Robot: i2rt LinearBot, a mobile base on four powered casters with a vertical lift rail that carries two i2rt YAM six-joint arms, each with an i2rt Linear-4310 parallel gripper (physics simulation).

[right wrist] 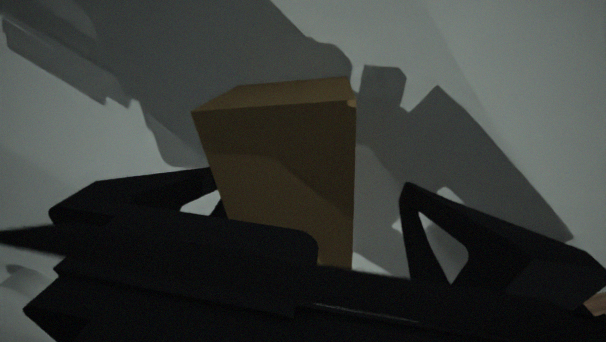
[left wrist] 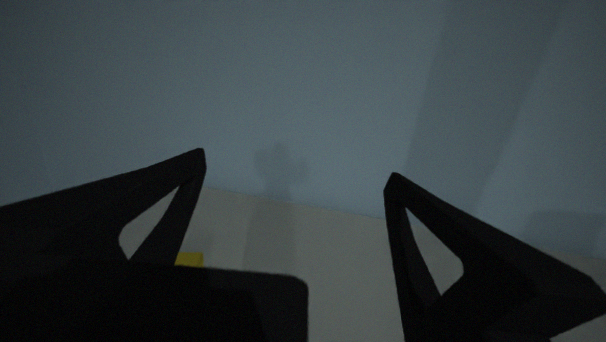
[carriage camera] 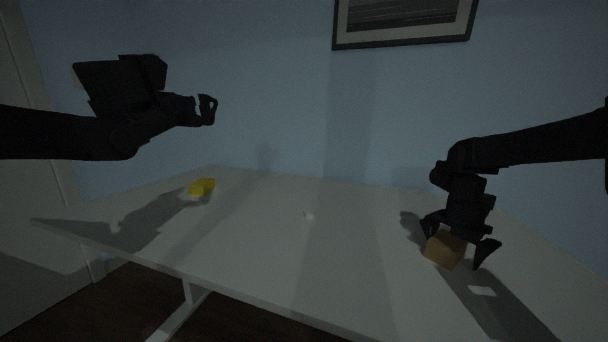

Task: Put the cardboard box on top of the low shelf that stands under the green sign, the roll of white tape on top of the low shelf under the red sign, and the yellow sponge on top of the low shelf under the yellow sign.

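Places are measured from the left arm's base along level axes (x ahead, y left, z up), in metres.
Pixels of known places: left gripper, between the fingertips: (left wrist: 298,170) (carriage camera: 199,100); right gripper, between the fingertips: (right wrist: 322,180) (carriage camera: 450,256).
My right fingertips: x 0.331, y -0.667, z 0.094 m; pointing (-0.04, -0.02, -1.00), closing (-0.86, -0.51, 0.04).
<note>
Behind a point stands the place of what it marks.
The brown cardboard box (carriage camera: 444,250) {x 0.314, y -0.636, z 0.123 m} (right wrist: 285,165) {x 0.360, y -0.683, z 0.130 m} stands on the table at the right of the carriage view. My right gripper (carriage camera: 453,251) {x 0.331, y -0.667, z 0.094 m} (right wrist: 322,180) {x 0.331, y -0.667, z 0.094 m} is open and points down over the box. In the right wrist view the box stands between the fingers, nearer the picture's left finger, whose tip it hides. The small white tape roll (carriage camera: 308,215) {x 0.489, y -0.310, z 0.094 m} lies mid-table. The yellow sponge (carriage camera: 201,187) {x 0.624, y 0.141, z 0.116 m} lies at the back left; a bit of the sponge (left wrist: 191,259) {x 0.704, y 0.153, z 0.125 m} shows in the left wrist view. My left gripper (carriage camera: 207,108) {x 0.425, y -0.014, z 0.444 m} (left wrist: 298,170) {x 0.425, y -0.014, z 0.444 m} is open and empty, high above the table. The low shelves and coloured signs do not show.
The white table (carriage camera: 250,250) {x 0.318, y -0.169, z 0.080 m} has its back edge along the blue wall (carriage camera: 280,100) {x 1.049, y -0.112, z 0.494 m}. A framed picture (carriage camera: 336,30) {x 0.952, y -0.393, z 0.800 m} hangs on the wall above. A pale door (carriage camera: 30,200) {x 0.681, y 1.059, z -0.027 m} is at the left. Dark arm shadows fall across the table.
</note>
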